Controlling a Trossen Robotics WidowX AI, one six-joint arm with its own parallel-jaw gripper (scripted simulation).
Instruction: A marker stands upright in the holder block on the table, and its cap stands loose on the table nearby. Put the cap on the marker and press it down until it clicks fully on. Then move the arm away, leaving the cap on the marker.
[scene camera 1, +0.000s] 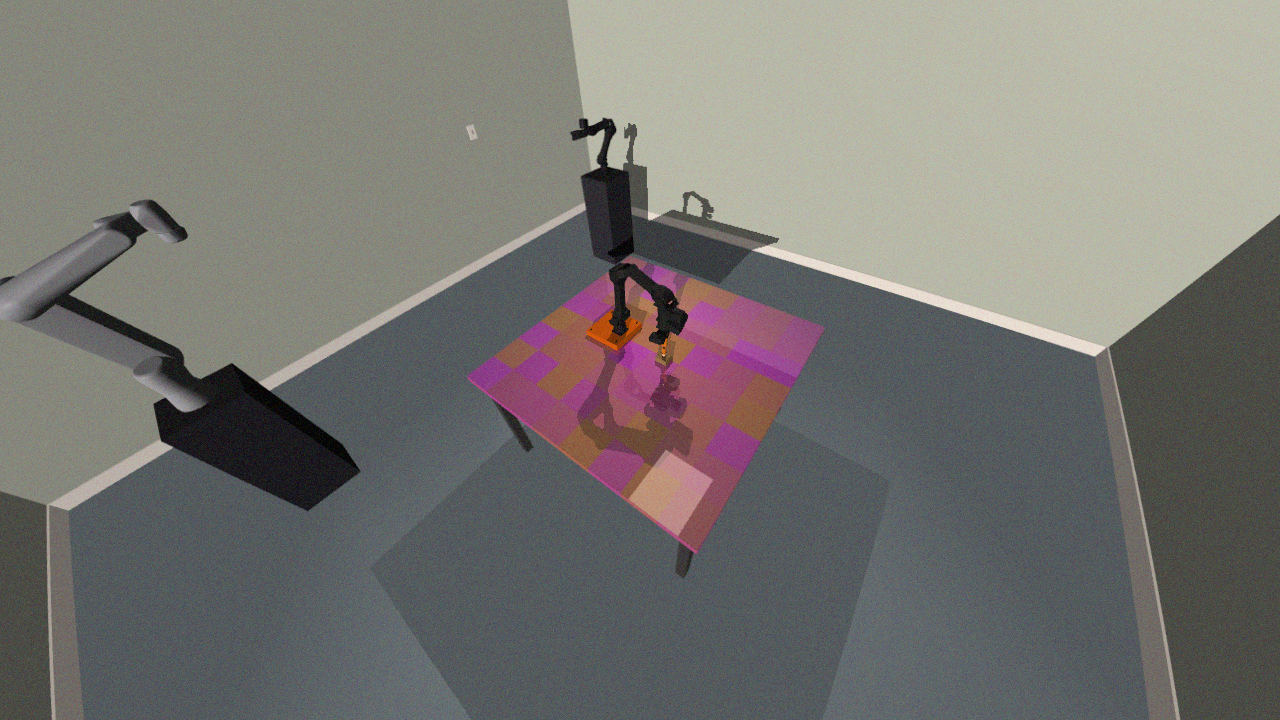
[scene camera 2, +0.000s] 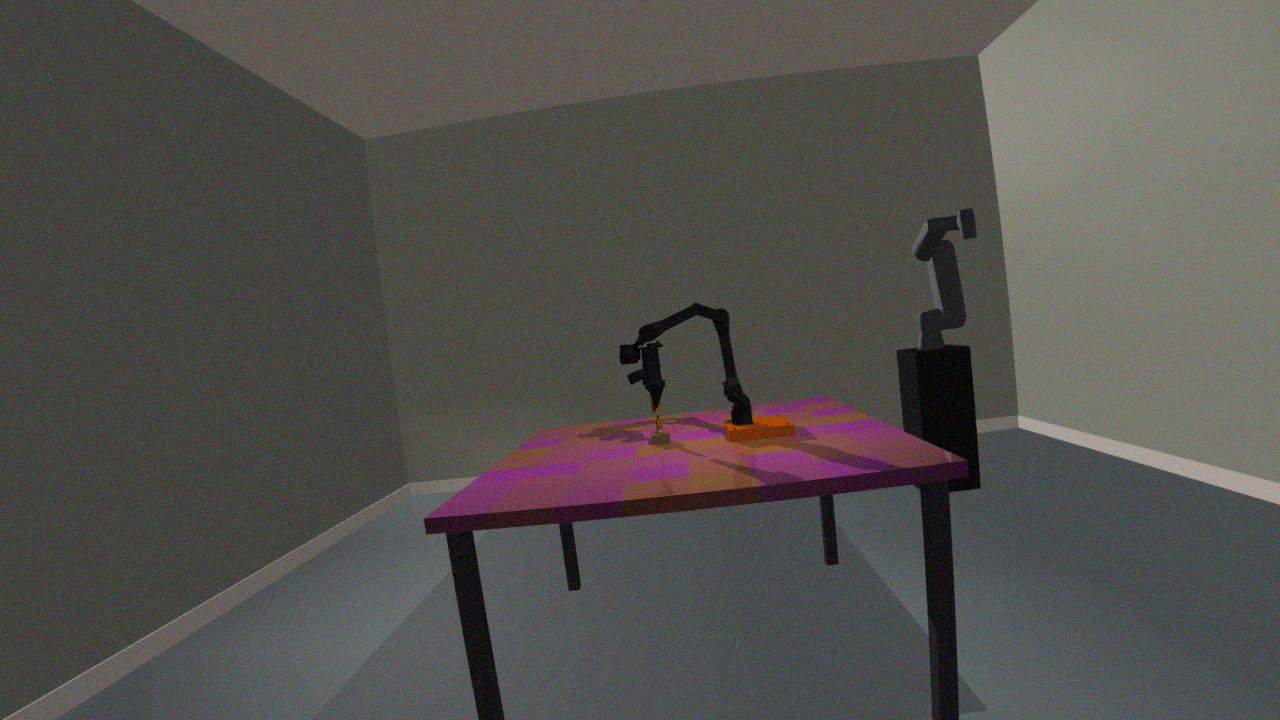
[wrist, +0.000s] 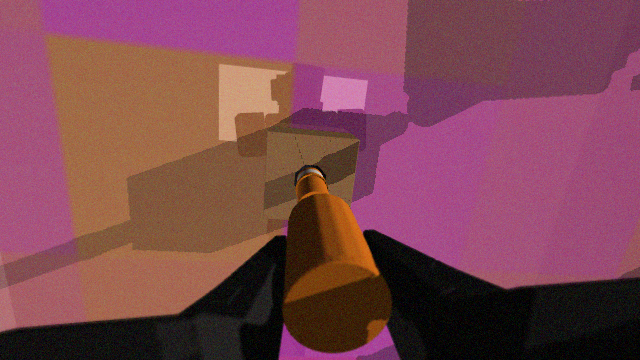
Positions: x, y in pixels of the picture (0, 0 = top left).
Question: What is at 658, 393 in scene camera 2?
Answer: My gripper.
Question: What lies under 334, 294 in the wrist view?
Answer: An orange cap.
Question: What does my gripper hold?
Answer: An orange cap.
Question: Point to my gripper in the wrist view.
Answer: At 325, 243
